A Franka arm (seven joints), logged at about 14 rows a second.
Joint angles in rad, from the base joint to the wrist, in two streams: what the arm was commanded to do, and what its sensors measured. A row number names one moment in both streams.
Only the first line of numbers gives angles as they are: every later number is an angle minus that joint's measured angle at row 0.
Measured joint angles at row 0:
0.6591, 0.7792, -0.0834, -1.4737, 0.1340, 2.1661, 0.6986
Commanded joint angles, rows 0 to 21:
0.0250, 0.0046, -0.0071, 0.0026, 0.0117, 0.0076, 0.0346
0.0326, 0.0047, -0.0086, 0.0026, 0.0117, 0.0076, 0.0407
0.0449, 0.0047, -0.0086, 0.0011, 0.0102, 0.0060, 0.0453
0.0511, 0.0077, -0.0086, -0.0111, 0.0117, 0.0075, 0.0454
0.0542, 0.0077, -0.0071, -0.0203, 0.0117, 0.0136, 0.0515
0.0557, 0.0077, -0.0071, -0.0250, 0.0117, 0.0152, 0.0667
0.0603, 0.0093, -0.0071, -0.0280, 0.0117, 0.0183, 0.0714
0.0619, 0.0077, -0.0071, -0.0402, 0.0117, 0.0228, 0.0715
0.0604, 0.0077, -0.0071, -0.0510, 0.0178, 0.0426, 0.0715
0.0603, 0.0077, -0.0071, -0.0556, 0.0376, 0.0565, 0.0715
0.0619, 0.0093, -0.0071, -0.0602, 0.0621, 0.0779, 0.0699
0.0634, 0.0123, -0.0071, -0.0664, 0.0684, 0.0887, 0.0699
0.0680, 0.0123, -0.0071, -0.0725, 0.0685, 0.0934, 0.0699
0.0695, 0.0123, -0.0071, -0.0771, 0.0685, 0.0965, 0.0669
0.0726, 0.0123, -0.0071, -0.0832, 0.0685, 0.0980, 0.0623
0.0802, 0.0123, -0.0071, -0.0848, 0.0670, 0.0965, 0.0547
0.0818, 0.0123, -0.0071, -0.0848, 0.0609, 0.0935, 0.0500
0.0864, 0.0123, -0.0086, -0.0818, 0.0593, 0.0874, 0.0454
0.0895, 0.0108, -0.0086, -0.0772, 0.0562, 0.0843, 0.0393
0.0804, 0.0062, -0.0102, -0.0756, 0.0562, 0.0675, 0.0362
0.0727, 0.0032, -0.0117, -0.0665, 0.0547, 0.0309, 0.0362
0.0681, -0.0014, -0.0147, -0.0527, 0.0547, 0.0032, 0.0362
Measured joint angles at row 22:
0.0756, 0.0129, -0.0038, -0.0709, 0.0462, 0.0578, 0.0546
